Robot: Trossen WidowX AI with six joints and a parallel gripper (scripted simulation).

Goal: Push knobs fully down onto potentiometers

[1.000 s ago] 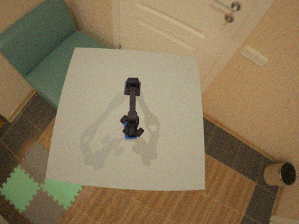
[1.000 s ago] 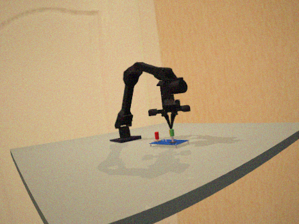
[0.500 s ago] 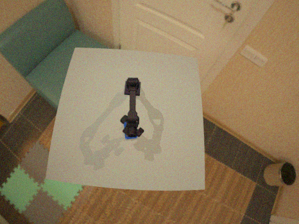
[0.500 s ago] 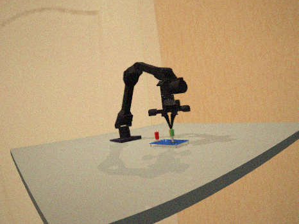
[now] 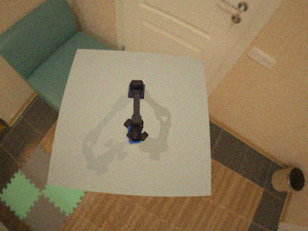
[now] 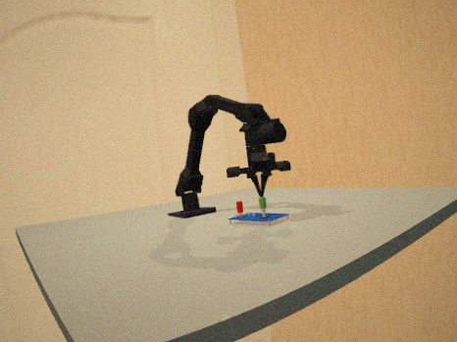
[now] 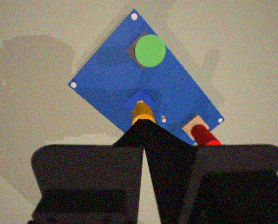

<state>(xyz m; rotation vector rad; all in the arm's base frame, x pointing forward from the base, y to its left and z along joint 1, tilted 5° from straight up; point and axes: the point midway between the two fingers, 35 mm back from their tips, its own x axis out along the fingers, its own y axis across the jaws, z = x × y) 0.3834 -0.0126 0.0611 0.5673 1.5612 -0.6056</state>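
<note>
The orange knob is 10 mm below my gripper tip. The rest, counted from my gripper tip: red knob 70 mm behind, 30 mm to the right, 30 mm below.
</note>
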